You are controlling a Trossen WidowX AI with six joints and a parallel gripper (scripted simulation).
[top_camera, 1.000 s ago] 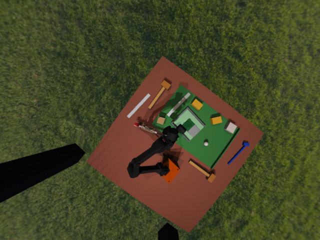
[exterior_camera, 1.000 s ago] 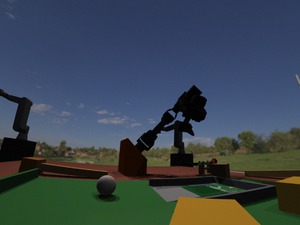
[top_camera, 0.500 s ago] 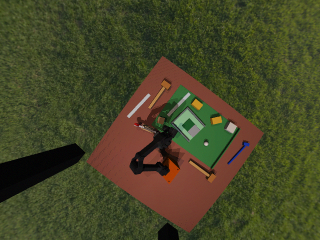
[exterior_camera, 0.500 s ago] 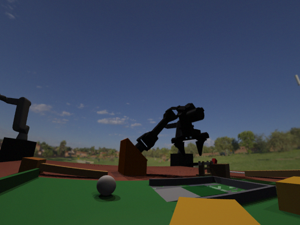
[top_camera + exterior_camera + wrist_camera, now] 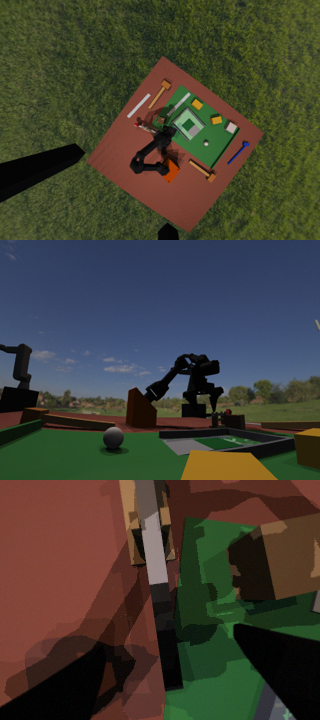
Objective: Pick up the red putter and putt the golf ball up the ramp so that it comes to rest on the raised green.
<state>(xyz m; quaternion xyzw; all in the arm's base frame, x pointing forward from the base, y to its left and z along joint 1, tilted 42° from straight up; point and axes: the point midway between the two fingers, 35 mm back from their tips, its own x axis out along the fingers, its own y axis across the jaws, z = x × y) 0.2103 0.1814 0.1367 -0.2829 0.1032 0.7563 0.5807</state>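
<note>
Right now the red putter is 110 mm to the left of my gripper tip, 40 mm behind it and 20 mm below it. From my gripper tip the other things lie so: wooden stand 120 mm to the left, 40 mm below, 40 mm behind; brown block 90 mm ahead, 80 mm to the left, 40 mm below; green mat 270 mm ahead, 220 mm to the right, 70 mm below.
</note>
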